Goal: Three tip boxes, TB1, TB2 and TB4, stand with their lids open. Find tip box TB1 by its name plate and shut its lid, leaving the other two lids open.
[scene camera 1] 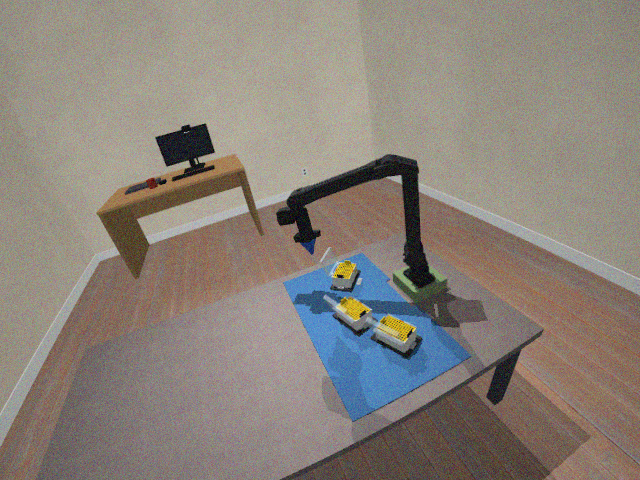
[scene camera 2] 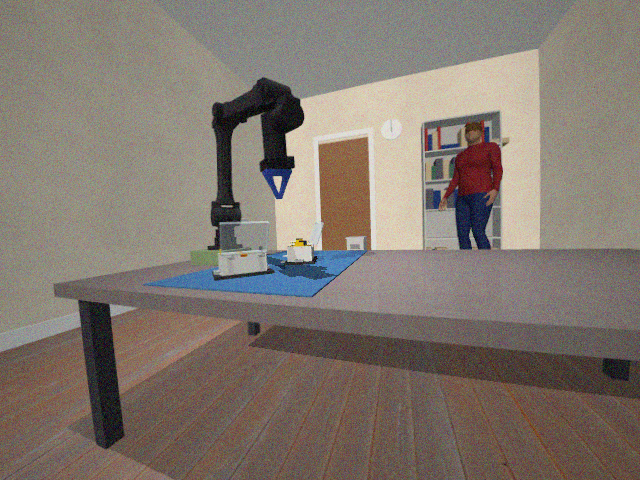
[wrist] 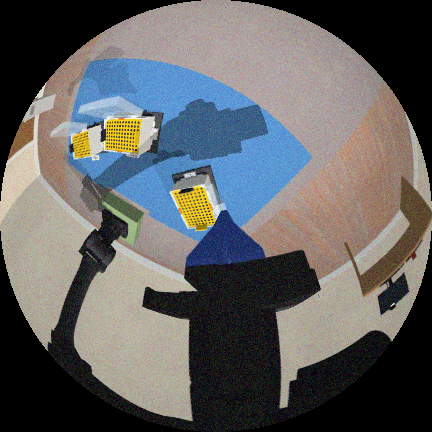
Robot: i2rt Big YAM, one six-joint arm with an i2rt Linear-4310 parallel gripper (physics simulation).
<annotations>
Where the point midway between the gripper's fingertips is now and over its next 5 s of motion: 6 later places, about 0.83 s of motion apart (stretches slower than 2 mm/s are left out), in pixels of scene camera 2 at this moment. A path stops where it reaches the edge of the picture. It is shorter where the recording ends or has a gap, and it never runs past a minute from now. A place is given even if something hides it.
My gripper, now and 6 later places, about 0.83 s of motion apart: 279, 199; 282, 191; 280, 232; 278, 228; 267, 230; 266, 194; 265, 199
</annotations>
